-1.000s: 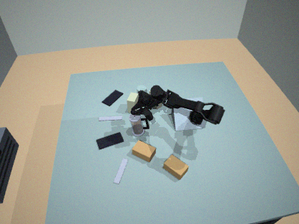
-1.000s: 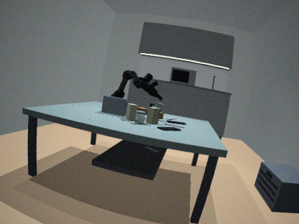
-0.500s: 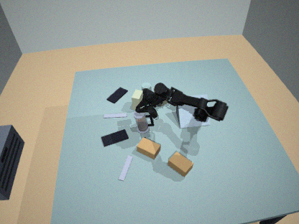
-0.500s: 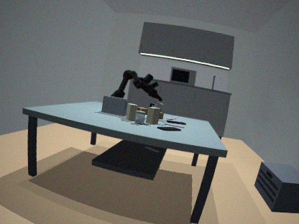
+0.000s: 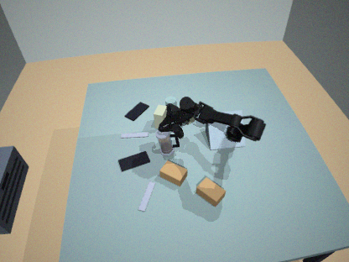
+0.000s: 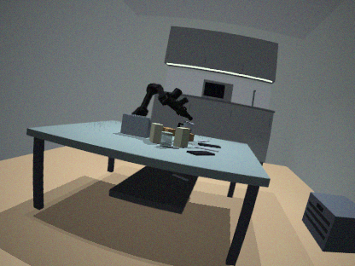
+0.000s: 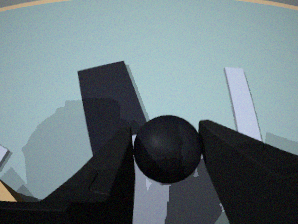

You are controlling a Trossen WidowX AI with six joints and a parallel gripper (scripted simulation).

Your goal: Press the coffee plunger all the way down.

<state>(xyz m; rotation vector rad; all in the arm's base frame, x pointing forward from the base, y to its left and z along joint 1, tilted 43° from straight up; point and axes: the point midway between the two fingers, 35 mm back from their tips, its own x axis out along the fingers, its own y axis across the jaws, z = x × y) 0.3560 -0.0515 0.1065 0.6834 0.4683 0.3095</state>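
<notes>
Right now my gripper tip is 30 mm past the coffee press and 80 mm above it. From my gripper tip the other things lie so: pale cup: 70 mm behind, 310 mm to the right, 130 mm below.
</notes>
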